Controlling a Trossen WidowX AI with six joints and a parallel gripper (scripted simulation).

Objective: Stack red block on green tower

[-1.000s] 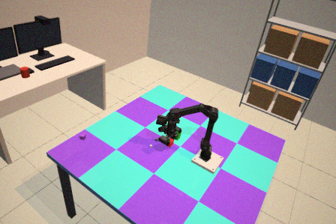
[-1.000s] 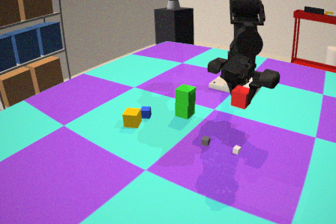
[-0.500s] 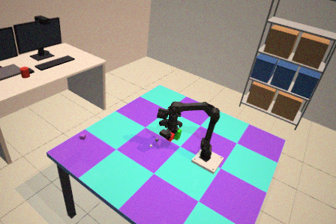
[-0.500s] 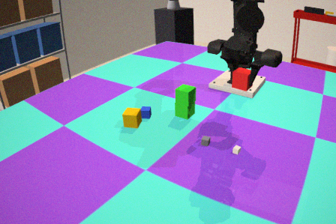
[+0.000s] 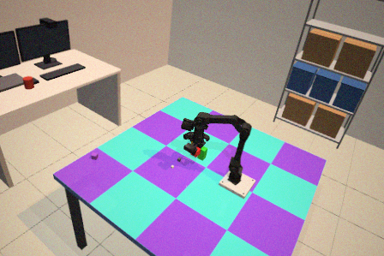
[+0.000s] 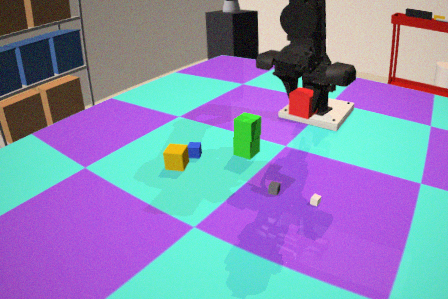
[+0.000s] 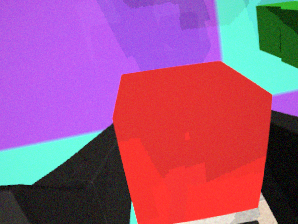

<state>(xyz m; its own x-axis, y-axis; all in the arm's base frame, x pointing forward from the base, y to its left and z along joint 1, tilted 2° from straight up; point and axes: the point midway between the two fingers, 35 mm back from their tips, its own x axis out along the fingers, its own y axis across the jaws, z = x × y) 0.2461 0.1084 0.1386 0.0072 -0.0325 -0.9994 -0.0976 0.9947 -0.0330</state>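
Right now the blue cube is 200 mm to the right of my gripper tip, 110 mm below it and 110 mm ahead of it. The rest, counted from my gripper tip: grey cube 120 mm below, 110 mm ahead, 20 mm to the left; then red block 10 mm above; then pale cube 120 mm below, 100 mm to the left, 90 mm ahead.
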